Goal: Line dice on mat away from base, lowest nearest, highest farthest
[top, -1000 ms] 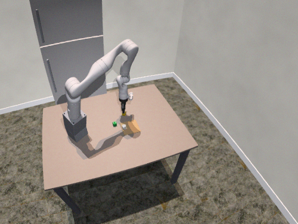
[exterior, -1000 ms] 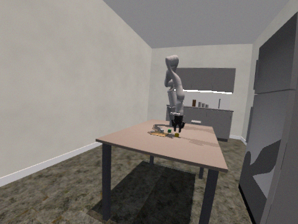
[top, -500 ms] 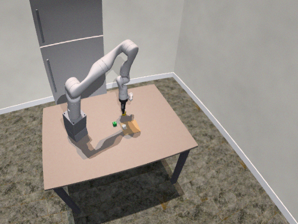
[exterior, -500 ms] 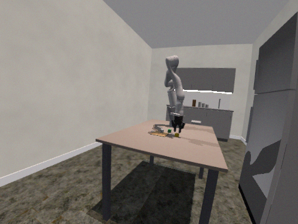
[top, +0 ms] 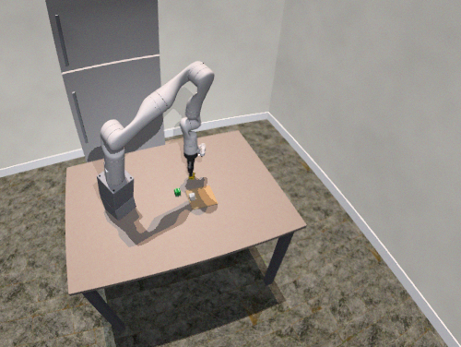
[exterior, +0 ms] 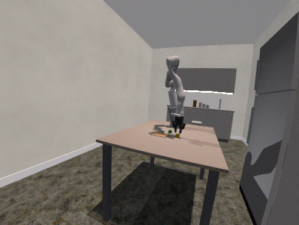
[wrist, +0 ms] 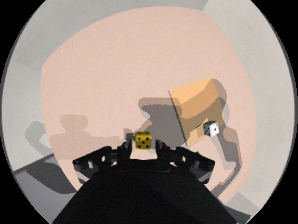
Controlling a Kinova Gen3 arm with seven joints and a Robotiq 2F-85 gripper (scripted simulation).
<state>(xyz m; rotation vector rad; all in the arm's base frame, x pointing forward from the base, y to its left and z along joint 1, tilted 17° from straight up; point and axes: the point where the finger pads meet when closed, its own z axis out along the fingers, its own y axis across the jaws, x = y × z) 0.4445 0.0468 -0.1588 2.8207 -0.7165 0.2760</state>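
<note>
The yellow die lies 4 cm below my hand. From my hand the other things lie so: mat: 1 cm behind, 16 cm to the right, 5 cm below; then white die: 6 cm behind, 15 cm to the right, 4 cm below; then green die: 12 cm behind, 8 cm to the right, 4 cm below.
</note>
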